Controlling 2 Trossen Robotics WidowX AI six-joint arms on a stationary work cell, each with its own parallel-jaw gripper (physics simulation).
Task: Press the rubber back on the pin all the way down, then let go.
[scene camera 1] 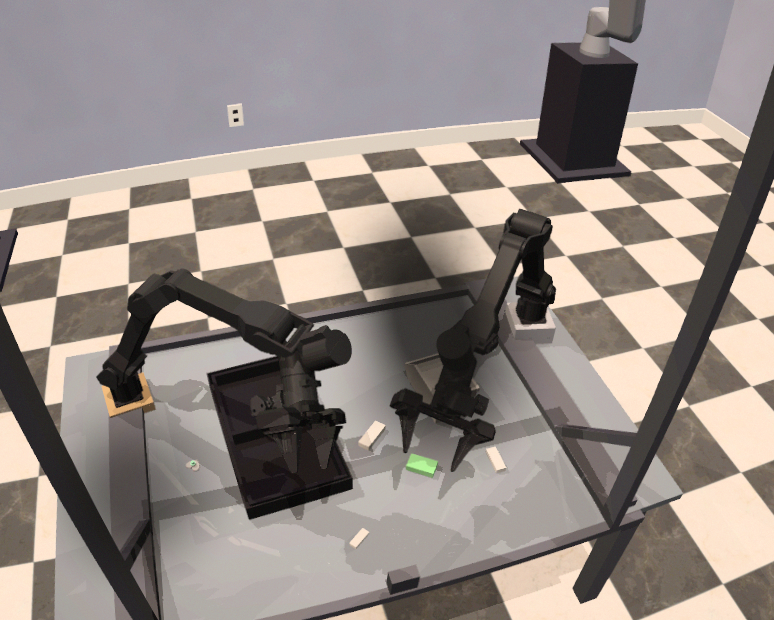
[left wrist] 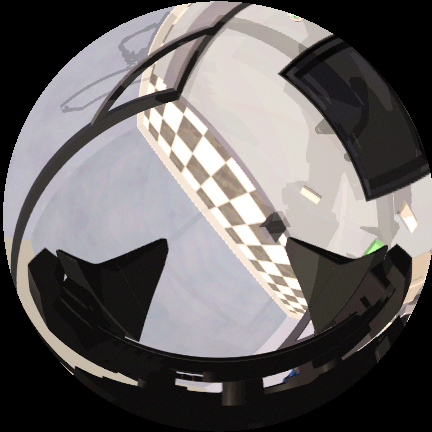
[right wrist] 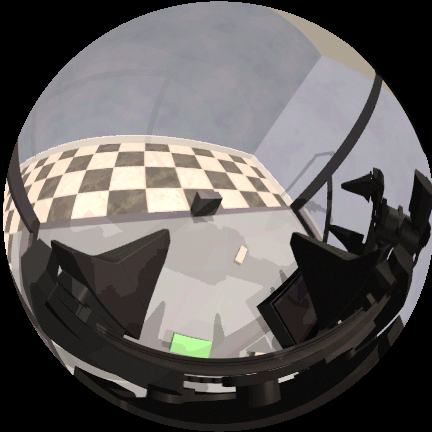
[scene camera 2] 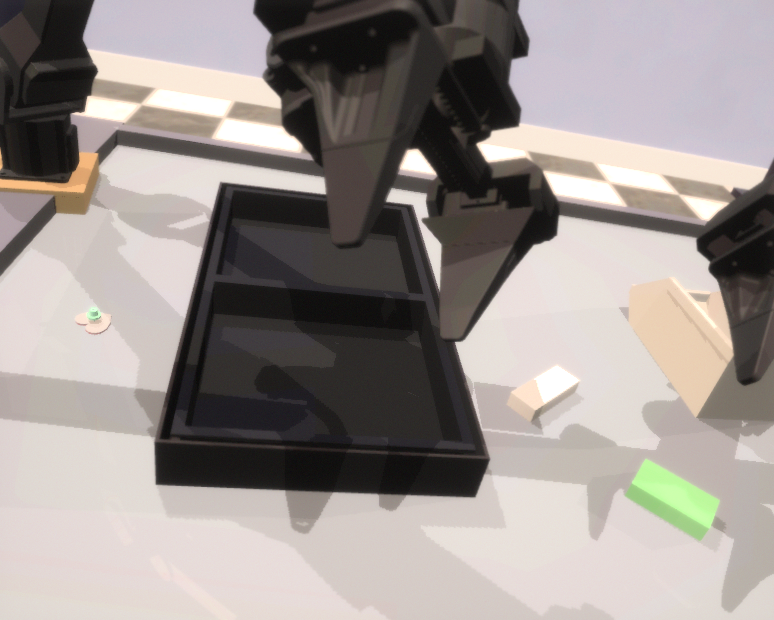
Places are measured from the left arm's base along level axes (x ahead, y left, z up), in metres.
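Pixels of known places: left gripper, fingertip midpoint: [scene camera 1: 310, 470] [left wrist: 228, 244] [right wrist: 335, 203] [scene camera 2: 406, 300]; right gripper, fingertip midpoint: [scene camera 1: 428, 462] [right wrist: 233, 237]; left arm's base, origin of the base link: [scene camera 1: 126, 393] [scene camera 2: 39, 168]; right arm's base, origin of the base link: [scene camera 1: 531, 315].
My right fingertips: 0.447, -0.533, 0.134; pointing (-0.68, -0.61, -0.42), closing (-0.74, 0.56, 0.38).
Ahead of a thing's pixels: the offset from my right fingertips to its top centre, as dx, dy, dz. "*": to the spot under its first point.
The small pin assembly {-0.362, +0.300, -0.146} [scene camera 1: 192, 464] [scene camera 2: 93, 316] [left wrist: 296, 17] lies on the table left of the black tray in both scene views. It shows a green piece standing on pale flat round pieces; how far the rubber back sits on the pin is too small to tell. My left gripper [scene camera 1: 308, 468] [scene camera 2: 400, 291] [left wrist: 228, 244] is open and empty above the right part of the tray, well away from the pin. My right gripper [scene camera 1: 429, 459] [right wrist: 233, 237] is open and empty above the table by the green block, farther from the pin; one of its fingers shows in scene camera 2.
The two-compartment black tray {-0.180, +0.305, -0.121} [scene camera 1: 299, 502] [scene camera 2: 323, 474] lies between pin and blocks. A green block {+0.051, +0.092, -0.145} [scene camera 1: 421, 465] [scene camera 2: 671, 500] [right wrist: 191, 346] and pale blocks {-0.002, +0.207, -0.145} [scene camera 1: 372, 435] {+0.191, +0.035, -0.148} [scene camera 1: 496, 459] {-0.135, +0.001, -0.151} [scene camera 1: 359, 537] lie right of and below it. A beige bin {* +0.140, +0.238, -0.144} [scene camera 2: 671, 361] stands behind; a dark block {-0.112, -0.122, -0.101} [scene camera 1: 403, 579] [right wrist: 206, 204] sits at the front edge.
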